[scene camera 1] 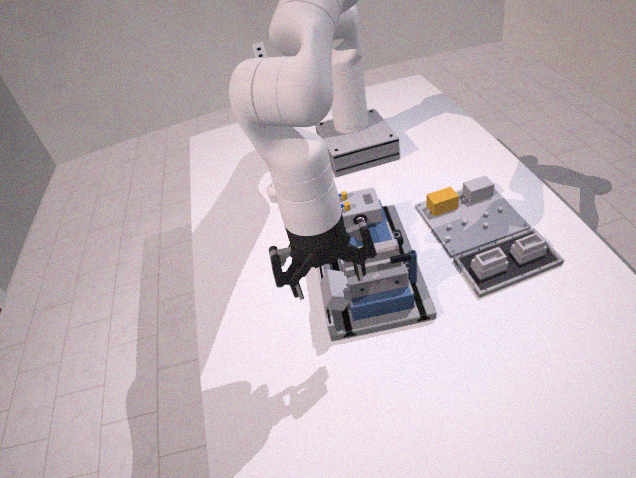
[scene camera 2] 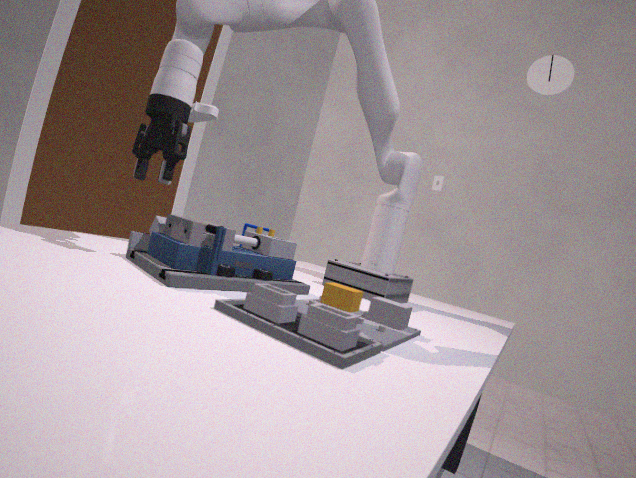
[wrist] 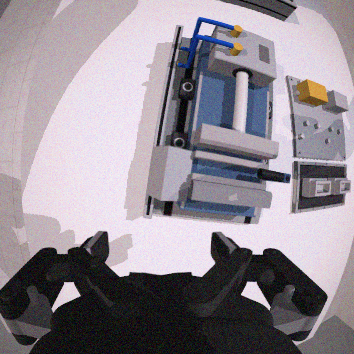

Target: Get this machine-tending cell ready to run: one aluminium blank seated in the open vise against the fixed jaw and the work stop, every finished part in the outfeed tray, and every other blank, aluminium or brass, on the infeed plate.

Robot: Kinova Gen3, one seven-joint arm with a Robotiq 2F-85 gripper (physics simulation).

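Places are measured from the arm's base along level axes (x right, y back, z down), in centimetres.
Pixels of known places: gripper, fingertip midpoint: (scene camera 1: 330, 286) (scene camera 2: 150, 181) (wrist: 159, 243); arm's base at its link origin: (scene camera 1: 351, 124) (scene camera 2: 377, 269).
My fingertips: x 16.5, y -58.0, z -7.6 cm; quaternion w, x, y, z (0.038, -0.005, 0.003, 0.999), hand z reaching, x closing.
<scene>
For each thing: its top centre in the pictures, then the offset to it from my fingertips. "*": a spot on its surface instead.
- vise at its top centre: (wrist: 243, 107) (scene camera 1: 362, 233) (scene camera 2: 232, 226) dx -8.2, dy +13.8, dz +4.5 cm
- black work stop at its top centre: (wrist: 272, 175) (scene camera 2: 214, 226) (scene camera 1: 400, 255) dx -13.0, dy +6.6, dz +4.8 cm
- brass blank at its top centre: (scene camera 2: 344, 287) (scene camera 1: 442, 195) (wrist: 317, 90) dx -28.5, dy +24.7, dz +10.0 cm
- aluminium blank at its top centre: (scene camera 2: 392, 302) (scene camera 1: 478, 183) (wrist: 341, 99) dx -37.5, dy +25.7, dz +10.0 cm
- infeed plate at its top centre: (scene camera 2: 349, 316) (scene camera 1: 471, 214) (wrist: 322, 120) dx -33.5, dy +20.3, dz +13.6 cm
- outfeed tray at a spot on its surface: (scene camera 1: 480, 294) * dx -26.0, dy +0.1, dz +13.4 cm
- grey block with a sloping face, top centre: (wrist: 170, 173) (scene camera 1: 333, 281) (scene camera 2: 172, 218) dx -0.8, dy +5.5, dz +5.7 cm
My gripper (scene camera 1: 330, 285) (scene camera 2: 152, 177) (wrist: 159, 243) is open and empty, high above the front-left end of the vise. The vise (scene camera 1: 383, 304) (scene camera 2: 179, 254) (wrist: 255, 107) is open, with no blank visible between the rod-driven jaw (wrist: 235, 141) and fixed jaw (wrist: 230, 193). The black work stop (scene camera 2: 212, 228) (wrist: 274, 175) is at the gap's right end. A brass blank (scene camera 1: 442, 200) (scene camera 2: 341, 297) (wrist: 312, 92) and an aluminium blank (scene camera 1: 478, 190) (scene camera 2: 389, 312) (wrist: 337, 102) stand on the infeed plate (wrist: 312, 147). Two pocketed finished parts (scene camera 1: 489, 263) (scene camera 1: 528, 249) sit in the outfeed tray (scene camera 1: 480, 294).
A grey block with a sloping face (scene camera 1: 336, 292) (wrist: 169, 172) stands at the vise's left side, beside the fixed jaw. Blue hoses (wrist: 212, 21) rise at the vise's rear left. The infeed plate and outfeed tray are right of the vise. The arm's base block (scene camera 1: 365, 146) (scene camera 2: 367, 277) is behind.
</scene>
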